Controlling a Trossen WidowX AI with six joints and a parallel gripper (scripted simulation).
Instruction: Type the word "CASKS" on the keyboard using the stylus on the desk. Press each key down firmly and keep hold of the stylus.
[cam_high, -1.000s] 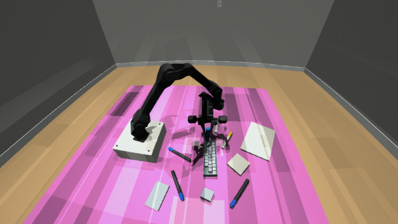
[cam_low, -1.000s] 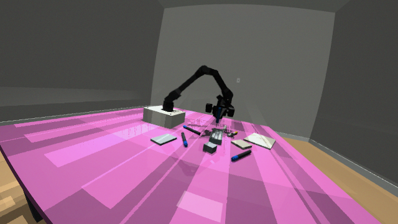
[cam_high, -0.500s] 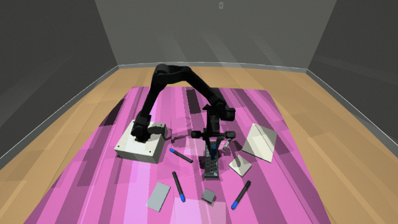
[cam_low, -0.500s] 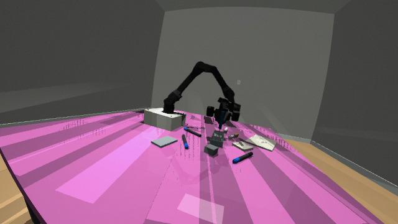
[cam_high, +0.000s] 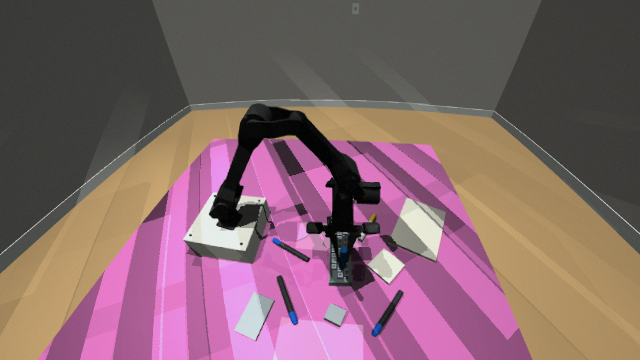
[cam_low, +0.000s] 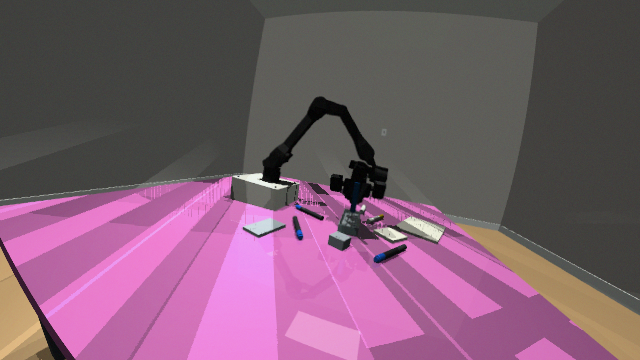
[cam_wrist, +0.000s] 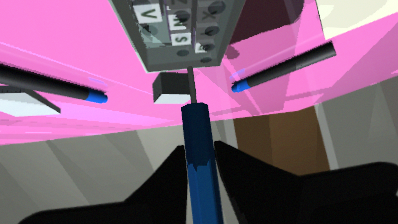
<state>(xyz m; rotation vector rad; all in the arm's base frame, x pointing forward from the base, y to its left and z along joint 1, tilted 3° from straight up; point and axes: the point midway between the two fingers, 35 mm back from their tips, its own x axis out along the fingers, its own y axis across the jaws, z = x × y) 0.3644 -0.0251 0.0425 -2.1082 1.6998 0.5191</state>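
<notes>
My gripper tip is 110 mm to the left of the grey block, 80 mm above it and 10 mm short of it. Round my gripper tip: stylus tip (50 mm below); blue stylus (10 mm below); white-and-yellow marker (200 mm to the left, 90 mm below, 60 mm ahead).
</notes>
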